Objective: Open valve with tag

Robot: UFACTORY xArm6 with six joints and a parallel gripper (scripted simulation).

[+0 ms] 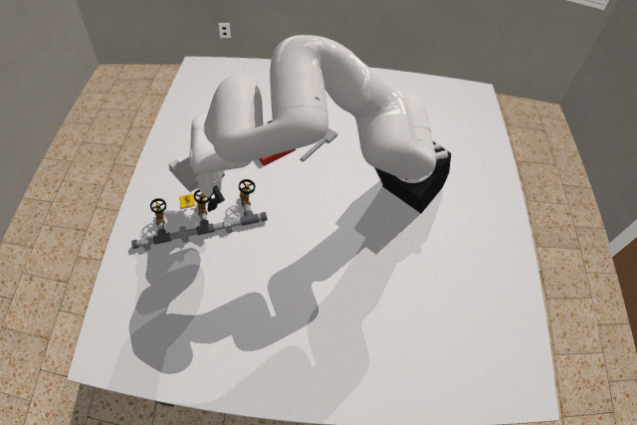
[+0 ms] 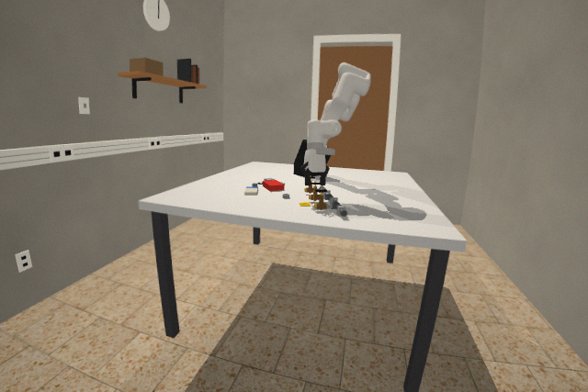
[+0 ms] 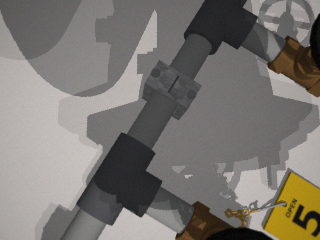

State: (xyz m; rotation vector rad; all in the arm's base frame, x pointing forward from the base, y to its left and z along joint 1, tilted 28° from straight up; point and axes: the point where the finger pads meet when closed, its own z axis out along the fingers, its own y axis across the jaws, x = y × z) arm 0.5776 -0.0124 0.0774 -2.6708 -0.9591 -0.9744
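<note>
The yellow tag lies 60 mm ahead of my hand, 30 mm to the right of it and 80 mm below it. Round my hand: red box: 200 mm behind, 230 mm to the right, 70 mm below; then grey nut: 30 mm behind, 140 mm to the right, 80 mm below; then blue block: 80 mm behind, 320 mm to the right, 80 mm below.
</note>
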